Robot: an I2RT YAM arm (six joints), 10 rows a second.
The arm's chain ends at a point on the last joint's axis. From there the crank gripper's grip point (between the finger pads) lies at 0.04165 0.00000 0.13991 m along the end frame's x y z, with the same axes.
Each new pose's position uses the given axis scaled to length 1; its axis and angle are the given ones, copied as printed.
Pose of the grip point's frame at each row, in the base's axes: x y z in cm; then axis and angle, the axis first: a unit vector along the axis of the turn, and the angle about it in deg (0 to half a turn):
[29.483 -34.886 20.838 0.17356 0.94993 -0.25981 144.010]
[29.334 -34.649 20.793 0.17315 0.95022 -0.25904 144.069]
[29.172 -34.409 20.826 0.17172 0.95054 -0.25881 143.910]
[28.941 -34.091 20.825 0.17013 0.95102 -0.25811 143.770]
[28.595 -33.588 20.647 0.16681 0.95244 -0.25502 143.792]
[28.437 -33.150 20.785 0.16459 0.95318 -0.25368 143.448]
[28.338 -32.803 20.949 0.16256 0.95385 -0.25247 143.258]
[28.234 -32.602 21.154 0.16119 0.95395 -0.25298 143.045]
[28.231 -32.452 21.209 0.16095 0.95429 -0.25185 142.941]
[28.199 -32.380 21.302 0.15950 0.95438 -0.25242 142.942]
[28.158 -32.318 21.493 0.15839 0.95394 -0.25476 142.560]
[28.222 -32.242 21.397 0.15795 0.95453 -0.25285 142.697]
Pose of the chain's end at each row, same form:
[25.957 -27.818 33.115 0.17356 0.94993 -0.25981 144.010]
[25.815 -27.602 33.083 0.17315 0.95022 -0.25904 144.069]
[25.606 -27.365 33.104 0.17172 0.95054 -0.25881 143.910]
[25.329 -27.062 33.098 0.17013 0.95102 -0.25811 143.770]
[24.950 -26.637 32.955 0.16681 0.95244 -0.25502 143.792]
[24.691 -26.227 33.078 0.16459 0.95318 -0.25368 143.448]
[24.528 -25.907 33.239 0.16256 0.95385 -0.25247 143.258]
[24.370 -25.690 33.418 0.16119 0.95395 -0.25298 143.045]
[24.334 -25.567 33.477 0.16095 0.95429 -0.25185 142.941]
[24.298 -25.481 33.561 0.15950 0.95438 -0.25242 142.942]
[24.177 -25.355 33.690 0.15839 0.95394 -0.25476 142.560]
[24.258 -25.329 33.628 0.15795 0.95453 -0.25285 142.697]

